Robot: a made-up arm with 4 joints.
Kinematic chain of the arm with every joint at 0, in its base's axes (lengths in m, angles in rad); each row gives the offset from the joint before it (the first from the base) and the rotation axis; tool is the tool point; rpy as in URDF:
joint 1: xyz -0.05 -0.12 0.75 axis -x
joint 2: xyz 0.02 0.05 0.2 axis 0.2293 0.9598 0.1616
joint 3: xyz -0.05 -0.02 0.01 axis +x
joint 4: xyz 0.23 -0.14 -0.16 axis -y
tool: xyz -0.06 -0.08 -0.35 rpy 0 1.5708 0
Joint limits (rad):
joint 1: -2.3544..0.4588
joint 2: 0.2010..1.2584
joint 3: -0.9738..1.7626
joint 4: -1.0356..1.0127
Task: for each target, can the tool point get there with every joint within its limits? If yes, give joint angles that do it. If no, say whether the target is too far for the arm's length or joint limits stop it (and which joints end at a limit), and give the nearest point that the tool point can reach.
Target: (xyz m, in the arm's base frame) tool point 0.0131 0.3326 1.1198
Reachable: yes | joints -0.8728 0.8712 1.5217 0.6929
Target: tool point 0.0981 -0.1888 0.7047
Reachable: no: joint limits stop it (at a limit: joint 1, joint 2) | nearest point 0.0275 -0.3899 0.4973 | short by 0.297 m
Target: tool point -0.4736 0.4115 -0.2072
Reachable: no: too far | nearest point -0.2372 0.1965 0.3518 | short by 0.644 m
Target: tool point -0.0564 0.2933 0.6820
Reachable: yes | joints -1.2685 0.6128 0.2938 0.5581
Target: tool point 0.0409 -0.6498 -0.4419
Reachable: no: too far | nearest point 0.0894 -0.3270 0.2844 | short by 0.796 m
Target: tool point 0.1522 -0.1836 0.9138
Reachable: no: joint limits stop it (at a limit: joint 1, joint 2) | nearest point 0.2459 -0.0981 1.1589 | short by 0.276 m
